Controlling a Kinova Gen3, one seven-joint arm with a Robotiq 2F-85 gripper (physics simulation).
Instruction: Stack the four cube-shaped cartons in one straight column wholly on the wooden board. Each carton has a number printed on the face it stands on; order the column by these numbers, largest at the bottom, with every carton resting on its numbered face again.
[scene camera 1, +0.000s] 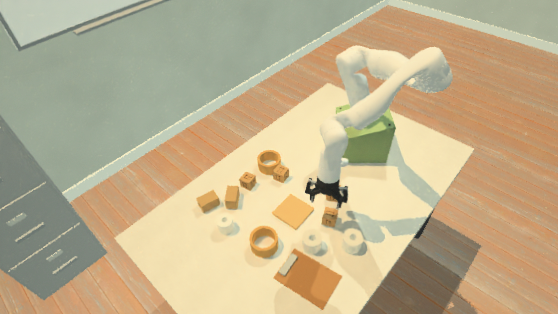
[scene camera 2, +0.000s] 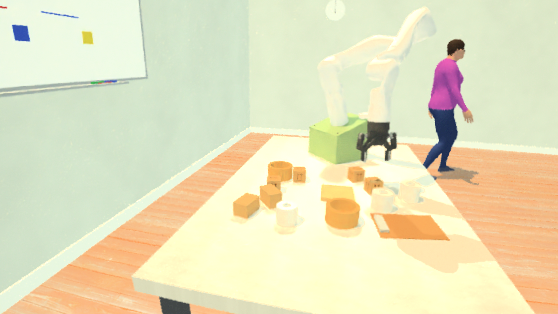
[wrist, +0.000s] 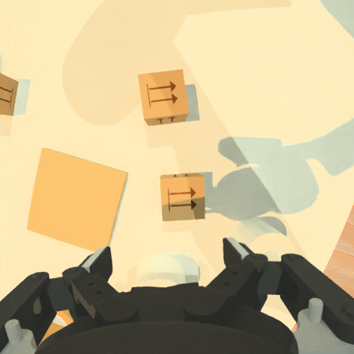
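Where they show: gripper, fingertip midpoint: (scene camera 1: 325, 204) (scene camera 2: 375, 161); arm's base at its link origin: (scene camera 2: 339, 122).
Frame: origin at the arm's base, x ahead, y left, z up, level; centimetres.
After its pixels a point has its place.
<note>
My gripper (scene camera 1: 326, 202) @[x 47.4, y 7.4, z -4.6 cm] (scene camera 2: 375, 159) @[x 47.4, y 7.4, z -4.6 cm] (wrist: 167, 254) is open and empty, above the table near two cube cartons. One of these cartons (scene camera 1: 330, 217) @[x 46.2, y 9.6, z -12.8 cm] (scene camera 2: 373, 185) @[x 47.3, y 7.9, z -14.0 cm] (wrist: 183, 197) sits upright to the right of the board, near the white rolls. The other carton (scene camera 2: 356, 174) @[x 36.3, y 3.6, z -14.2 cm] (wrist: 164, 97) is nearer the robot base and is mostly hidden behind the gripper in scene camera 1. A third carton (scene camera 1: 281, 173) @[x 37.9, y -18.4, z -12.8 cm] (scene camera 2: 299, 174) @[x 38.8, y -19.7, z -14.2 cm] (wrist: 7, 95) stands beside a brown ring. A fourth carton (scene camera 1: 247, 180) @[x 48.8, y -28.2, z -12.7 cm] (scene camera 2: 274, 182) @[x 49.9, y -28.8, z -13.5 cm] stands left of it. The wooden board (scene camera 1: 293, 211) @[x 49.2, y -5.1, z -16.6 cm] (scene camera 2: 337, 193) @[x 50.2, y -5.6, z -16.5 cm] (wrist: 77, 200) is bare. The printed numbers are hidden.
Two oblong boxes (scene camera 1: 208, 201) @[x 65.6, y -34.9, z -13.2 cm] (scene camera 1: 232, 197) @[x 59.1, y -27.7, z -12.6 cm] lie at left. Brown rings (scene camera 1: 269, 170) @[x 37.8, y -24.9, z -14.8 cm] (scene camera 1: 264, 253) @[x 71.2, y -3.1, z -14.5 cm] stand behind and in front of the board. White rolls (scene camera 1: 226, 226) @[x 70.9, y -20.8, z -12.5 cm] (scene camera 1: 313, 245) @[x 60.3, y 10.4, z -11.8 cm] (scene camera 1: 353, 245) @[x 52.6, y 22.1, z -11.9 cm] and a clipboard (scene camera 1: 315, 282) @[x 69.2, y 16.7, z -17.5 cm] (scene camera 2: 417, 228) @[x 70.4, y 16.1, z -17.5 cm] are nearby. A person (scene camera 2: 446, 90) is beyond the table.
</note>
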